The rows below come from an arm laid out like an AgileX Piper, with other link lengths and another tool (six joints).
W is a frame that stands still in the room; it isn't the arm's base.
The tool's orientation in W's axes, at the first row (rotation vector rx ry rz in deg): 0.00 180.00 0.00
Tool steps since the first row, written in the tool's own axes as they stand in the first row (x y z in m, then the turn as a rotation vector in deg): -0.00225 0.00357 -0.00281 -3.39 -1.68 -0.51; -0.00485 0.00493 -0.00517 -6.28 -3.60 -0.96; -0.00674 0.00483 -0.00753 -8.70 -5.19 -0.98; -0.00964 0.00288 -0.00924 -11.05 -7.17 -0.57; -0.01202 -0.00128 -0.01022 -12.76 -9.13 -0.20
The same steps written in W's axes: 0.00225 0.00357 0.00281 3.39 -1.68 0.51; 0.00485 0.00493 0.00517 6.28 -3.60 0.96; 0.00674 0.00483 0.00753 8.70 -5.19 0.98; 0.00964 0.00288 0.00924 11.05 -7.17 0.57; 0.01202 -0.00128 0.01022 12.76 -9.13 0.20
